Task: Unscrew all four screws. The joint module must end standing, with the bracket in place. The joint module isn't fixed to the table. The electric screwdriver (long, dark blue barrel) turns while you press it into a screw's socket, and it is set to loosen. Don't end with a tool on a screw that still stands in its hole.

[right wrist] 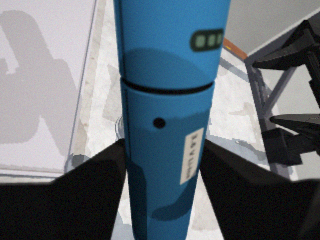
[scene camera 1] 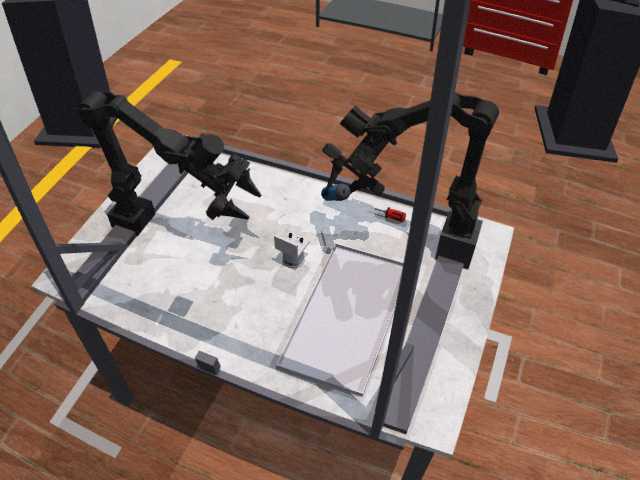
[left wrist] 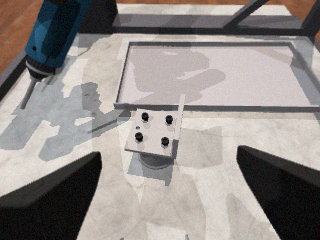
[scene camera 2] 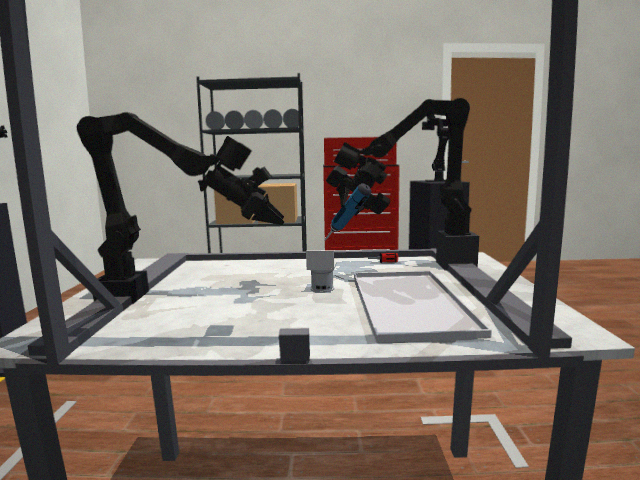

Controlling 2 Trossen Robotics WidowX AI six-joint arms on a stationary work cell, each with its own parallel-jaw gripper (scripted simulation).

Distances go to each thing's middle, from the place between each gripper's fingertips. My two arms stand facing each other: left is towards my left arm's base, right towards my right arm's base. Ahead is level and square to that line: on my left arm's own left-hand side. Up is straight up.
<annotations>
The grey bracket (left wrist: 155, 128) is 90 mm behind my right hand, 120 mm to the left of it and 140 mm below it. Round my right hand: shallow tray (scene camera 1: 336, 337): 260 mm behind, 50 mm to the right, 210 mm below.
My left hand is 13 cm above the grey bracket, 12 cm to the left of it and 1 cm past it. The rest, counted from my left hand: shallow tray: 29 cm to the right, 20 cm below, 18 cm behind.
</annotations>
